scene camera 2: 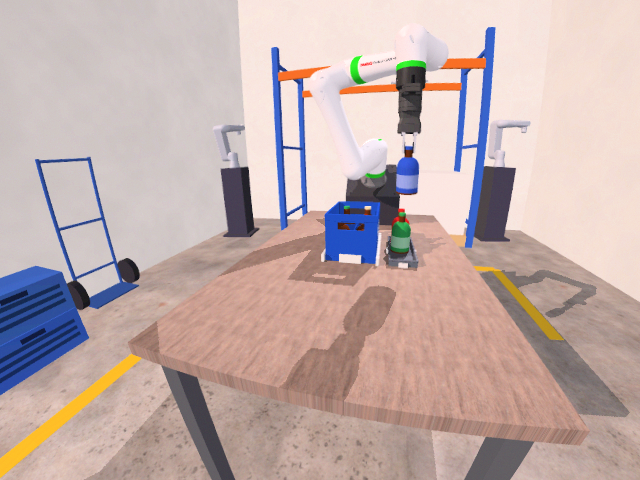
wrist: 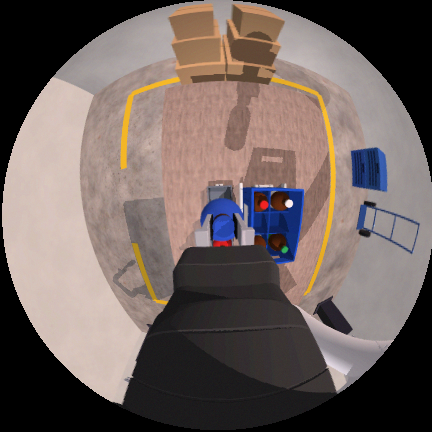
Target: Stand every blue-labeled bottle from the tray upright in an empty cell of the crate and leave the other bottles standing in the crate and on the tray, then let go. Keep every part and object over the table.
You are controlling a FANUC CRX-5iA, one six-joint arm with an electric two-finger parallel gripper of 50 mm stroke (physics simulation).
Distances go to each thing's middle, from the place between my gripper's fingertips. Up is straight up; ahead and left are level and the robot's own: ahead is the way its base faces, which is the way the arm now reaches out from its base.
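There's the blue-labeled bottle (scene camera 2: 407, 179), and it's 6 cm below my hand and 1 cm behind it.
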